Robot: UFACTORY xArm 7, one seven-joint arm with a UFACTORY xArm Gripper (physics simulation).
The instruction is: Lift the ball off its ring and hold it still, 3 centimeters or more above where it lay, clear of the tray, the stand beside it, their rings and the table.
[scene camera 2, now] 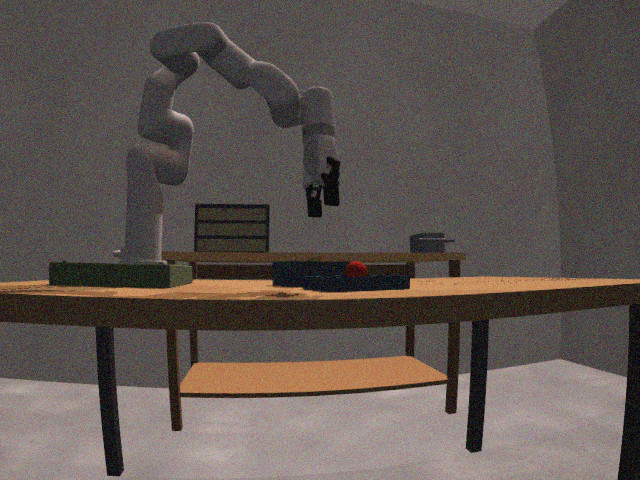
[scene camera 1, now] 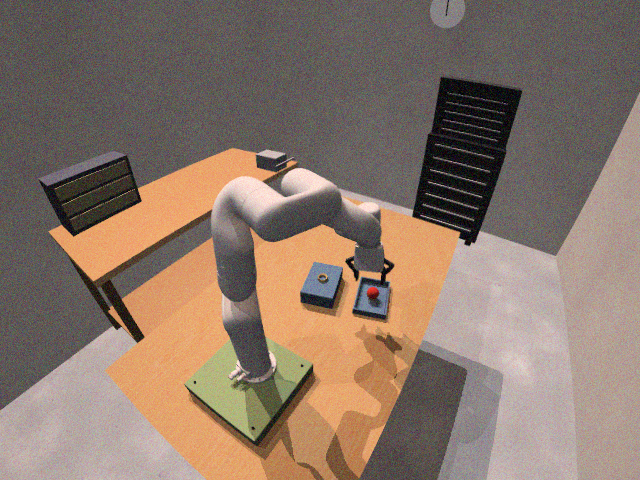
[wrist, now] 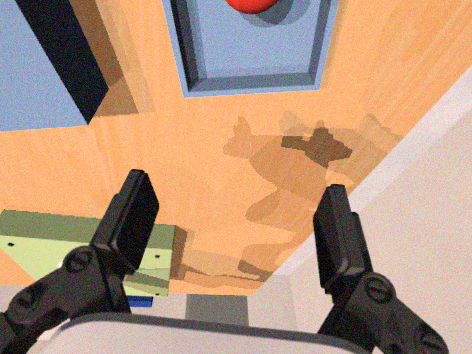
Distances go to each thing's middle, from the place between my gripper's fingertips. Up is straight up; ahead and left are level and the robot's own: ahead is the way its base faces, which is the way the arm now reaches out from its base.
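Labels:
I find the blue stand (scene camera 2: 288,274) 130 mm below my hand, 200 mm to the left of it and 20 mm behind it. The blue tray (scene camera 2: 372,282) is 150 mm below my hand, and it is also 70 mm ahead of my hand and 10 mm to the left of it.

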